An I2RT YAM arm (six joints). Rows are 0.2 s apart.
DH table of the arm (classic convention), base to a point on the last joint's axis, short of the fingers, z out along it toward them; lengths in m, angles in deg. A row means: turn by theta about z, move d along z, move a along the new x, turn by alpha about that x. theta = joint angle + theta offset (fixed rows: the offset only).
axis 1: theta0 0, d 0.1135, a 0.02, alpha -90
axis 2: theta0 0, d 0, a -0.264, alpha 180
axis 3: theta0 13.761, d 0, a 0.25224, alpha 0
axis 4: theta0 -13.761, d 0, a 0.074, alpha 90
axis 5: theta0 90, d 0, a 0, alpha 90
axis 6: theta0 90, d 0.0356, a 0, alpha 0
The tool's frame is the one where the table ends.
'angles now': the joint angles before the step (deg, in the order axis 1, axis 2, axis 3, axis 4, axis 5, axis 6). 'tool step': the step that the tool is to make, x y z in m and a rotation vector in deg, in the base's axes. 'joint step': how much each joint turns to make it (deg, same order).
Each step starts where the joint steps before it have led.
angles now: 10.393 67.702 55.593 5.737 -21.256 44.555
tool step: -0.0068 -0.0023 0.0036 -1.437 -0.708 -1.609
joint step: -0.001 -1.695 -0.141 -1.618 1.770 -1.442
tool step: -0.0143 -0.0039 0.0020 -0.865 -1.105 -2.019
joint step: -0.002 -3.554 -1.746 -1.153 2.117 -0.874
